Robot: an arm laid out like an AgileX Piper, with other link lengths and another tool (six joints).
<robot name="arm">
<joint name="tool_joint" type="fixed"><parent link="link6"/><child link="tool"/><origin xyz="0.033 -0.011 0.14" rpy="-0.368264 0 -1.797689"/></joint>
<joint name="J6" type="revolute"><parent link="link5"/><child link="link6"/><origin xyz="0 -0.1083 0" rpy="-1.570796 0 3.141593"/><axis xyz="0 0 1"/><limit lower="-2.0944" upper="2.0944"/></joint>
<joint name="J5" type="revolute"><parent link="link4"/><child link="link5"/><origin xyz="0 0 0" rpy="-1.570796 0 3.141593"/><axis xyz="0 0 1"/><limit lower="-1.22" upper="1.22"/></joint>
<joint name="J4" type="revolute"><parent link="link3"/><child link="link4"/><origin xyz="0.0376 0.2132 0" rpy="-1.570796 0 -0.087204"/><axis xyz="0 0 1"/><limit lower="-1.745" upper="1.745"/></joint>
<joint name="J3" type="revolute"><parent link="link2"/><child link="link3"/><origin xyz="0.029 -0.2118 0"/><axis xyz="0 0 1"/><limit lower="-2.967" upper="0"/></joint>
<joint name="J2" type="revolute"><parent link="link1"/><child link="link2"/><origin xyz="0 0 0" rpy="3.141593 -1.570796 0"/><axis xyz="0 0 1"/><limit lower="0" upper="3.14"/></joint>
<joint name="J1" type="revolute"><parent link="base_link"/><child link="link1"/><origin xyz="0 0 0.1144" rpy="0 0 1.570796"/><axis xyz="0 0 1"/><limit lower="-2.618" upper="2.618"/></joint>
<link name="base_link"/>
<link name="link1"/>
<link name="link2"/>
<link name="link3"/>
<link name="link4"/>
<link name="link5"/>
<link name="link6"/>
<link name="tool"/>
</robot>
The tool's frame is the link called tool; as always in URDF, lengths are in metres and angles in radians.
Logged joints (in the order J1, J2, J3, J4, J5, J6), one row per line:
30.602, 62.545, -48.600, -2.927, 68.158, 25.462
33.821, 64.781, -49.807, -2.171, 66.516, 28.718
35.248, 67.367, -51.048, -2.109, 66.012, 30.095
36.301, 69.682, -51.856, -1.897, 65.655, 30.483
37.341, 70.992, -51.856, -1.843, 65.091, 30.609
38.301, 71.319, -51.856, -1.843, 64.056, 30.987
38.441, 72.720, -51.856, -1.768, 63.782, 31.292
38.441, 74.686, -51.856, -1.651, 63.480, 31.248
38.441, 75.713, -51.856, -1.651, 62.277, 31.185
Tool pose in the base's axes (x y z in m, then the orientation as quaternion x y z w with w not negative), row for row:
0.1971, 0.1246, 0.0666, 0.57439, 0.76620, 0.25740, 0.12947
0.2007, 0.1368, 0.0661, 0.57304, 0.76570, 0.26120, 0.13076
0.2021, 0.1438, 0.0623, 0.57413, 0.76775, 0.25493, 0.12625
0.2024, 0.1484, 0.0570, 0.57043, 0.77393, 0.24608, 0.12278
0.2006, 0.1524, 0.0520, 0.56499, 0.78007, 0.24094, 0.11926
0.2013, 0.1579, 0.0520, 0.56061, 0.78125, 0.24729, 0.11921
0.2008, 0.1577, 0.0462, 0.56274, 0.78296, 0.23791, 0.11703
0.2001, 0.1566, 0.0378, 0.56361, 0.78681, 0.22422, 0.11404
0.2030, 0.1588, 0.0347, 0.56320, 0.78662, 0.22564, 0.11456
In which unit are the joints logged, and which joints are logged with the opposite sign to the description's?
The joints are logged in degrees. Opposite sign: J4.
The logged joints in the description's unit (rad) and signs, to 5 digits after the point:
0.53411, 1.09162, -0.84823, 0.05109, 1.18958, 0.44440
0.59029, 1.13064, -0.86930, 0.03789, 1.16092, 0.50122
0.61519, 1.17578, -0.89096, 0.03681, 1.15213, 0.52526
0.63357, 1.21618, -0.90506, 0.03311, 1.14590, 0.53203
0.65172, 1.23904, -0.90506, 0.03217, 1.13605, 0.53423
0.66848, 1.24475, -0.90506, 0.03217, 1.11799, 0.54083
0.67092, 1.26920, -0.90506, 0.03086, 1.11321, 0.54615
0.67092, 1.30352, -0.90506, 0.02882, 1.10794, 0.54538
0.67092, 1.32144, -0.90506, 0.02882, 1.08694, 0.54428

